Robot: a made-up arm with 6 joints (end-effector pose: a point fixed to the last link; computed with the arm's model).
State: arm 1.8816 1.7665 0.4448 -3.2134 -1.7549 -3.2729
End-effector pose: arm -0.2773 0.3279 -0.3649 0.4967 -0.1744 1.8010
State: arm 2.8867 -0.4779 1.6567 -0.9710 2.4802 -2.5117
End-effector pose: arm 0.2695 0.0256 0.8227 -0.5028 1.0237 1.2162
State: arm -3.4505 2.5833 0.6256 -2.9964 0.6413 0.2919
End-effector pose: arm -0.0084 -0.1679 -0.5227 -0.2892 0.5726 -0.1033
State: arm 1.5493 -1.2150 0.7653 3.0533 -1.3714 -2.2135
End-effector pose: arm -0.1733 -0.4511 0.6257 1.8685 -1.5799 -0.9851
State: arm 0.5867 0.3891 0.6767 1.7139 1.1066 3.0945
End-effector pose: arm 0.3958 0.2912 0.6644 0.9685 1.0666 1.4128
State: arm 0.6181 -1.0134 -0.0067 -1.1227 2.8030 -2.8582
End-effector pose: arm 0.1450 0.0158 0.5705 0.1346 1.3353 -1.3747
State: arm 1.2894 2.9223 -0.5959 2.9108 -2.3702 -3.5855
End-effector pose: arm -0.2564 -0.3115 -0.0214 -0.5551 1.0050 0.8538
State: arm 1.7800 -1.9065 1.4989 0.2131 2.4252 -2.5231
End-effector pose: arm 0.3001 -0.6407 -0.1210 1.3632 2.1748 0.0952
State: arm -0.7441 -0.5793 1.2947 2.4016 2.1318 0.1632
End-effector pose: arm -0.2071 0.3555 0.7519 2.7439 -0.0467 -0.4772
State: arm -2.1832 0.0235 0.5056 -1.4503 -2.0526 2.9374
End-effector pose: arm -0.2921 -0.3815 0.4658 -1.6977 0.4193 0.1132
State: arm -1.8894 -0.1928 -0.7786 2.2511 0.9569 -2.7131
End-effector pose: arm -0.0244 -0.4038 0.2550 1.5014 0.2943 -1.0720
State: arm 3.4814 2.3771 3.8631 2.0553 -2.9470 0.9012
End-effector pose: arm -0.0567 -0.1012 0.3795 -1.6727 0.4867 1.6517
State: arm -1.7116 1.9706 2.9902 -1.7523 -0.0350 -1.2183
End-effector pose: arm -0.0592 -0.6288 0.3108 1.3714 -1.6823 0.6476
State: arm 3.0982 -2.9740 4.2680 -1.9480 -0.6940 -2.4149
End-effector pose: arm -0.3385 -0.0458 0.1255 1.4029 -1.9489 0.8514
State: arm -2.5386 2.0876 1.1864 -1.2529 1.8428 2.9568
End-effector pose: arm -0.3586 -0.1846 -0.4655 -0.7884 -2.1700 0.7736
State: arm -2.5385 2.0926 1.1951 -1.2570 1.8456 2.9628
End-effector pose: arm -0.3589 -0.1856 -0.4662 -0.7959 -2.1669 0.7693
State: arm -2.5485 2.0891 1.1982 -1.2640 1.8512 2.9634
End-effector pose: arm -0.3627 -0.1847 -0.4646 -0.8143 -2.1497 0.7664
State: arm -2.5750 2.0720 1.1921 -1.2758 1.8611 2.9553
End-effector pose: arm -0.3723 -0.1802 -0.4590 -0.8496 -2.1098 0.7649
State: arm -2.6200 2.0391 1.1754 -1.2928 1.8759 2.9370
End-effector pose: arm -0.3881 -0.1711 -0.4486 -0.9014 -2.0429 0.7638
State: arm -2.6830 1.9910 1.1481 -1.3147 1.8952 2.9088
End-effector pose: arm -0.4094 -0.1557 -0.4334 -0.9653 -1.9494 0.7602
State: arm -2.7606 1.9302 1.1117 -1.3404 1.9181 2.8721
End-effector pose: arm -0.4340 -0.1334 -0.4138 -1.0336 -1.8330 0.7507
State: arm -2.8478 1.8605 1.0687 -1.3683 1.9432 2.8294
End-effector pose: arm -0.4590 -0.1044 -0.3907 -1.0980 -1.7011 0.7332
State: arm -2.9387 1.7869 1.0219 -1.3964 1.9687 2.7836
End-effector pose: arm -0.4814 -0.0700 -0.3659 -1.1523 -1.5639 0.7071
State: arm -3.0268 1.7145 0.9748 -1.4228 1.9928 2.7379
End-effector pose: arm -0.4991 -0.0332 -0.3409 -1.1927 -1.4320 0.6748
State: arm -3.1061 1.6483 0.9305 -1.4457 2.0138 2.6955
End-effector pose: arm -0.5109 0.0024 -0.3179 -1.2193 -1.3152 0.6403
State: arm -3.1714 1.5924 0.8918 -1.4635 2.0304 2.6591
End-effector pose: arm -0.5175 0.0330 -0.2985 -1.2336 -1.2213 0.6085
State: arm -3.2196 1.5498 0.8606 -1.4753 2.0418 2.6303
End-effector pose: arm -0.5200 0.0563 -0.2840 -1.2390 -1.1544 0.5838
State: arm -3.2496 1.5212 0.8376 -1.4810 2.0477 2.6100
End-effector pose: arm -0.5201 0.0712 -0.2746 -1.2384 -1.1150 0.5689
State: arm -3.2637 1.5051 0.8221 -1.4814 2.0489 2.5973
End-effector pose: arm -0.5190 0.0785 -0.2700 -1.2342 -1.0991 0.5636
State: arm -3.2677 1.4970 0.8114 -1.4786 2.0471 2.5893
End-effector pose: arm -0.5175 0.0808 -0.2683 -1.2282 -1.0979 0.5649
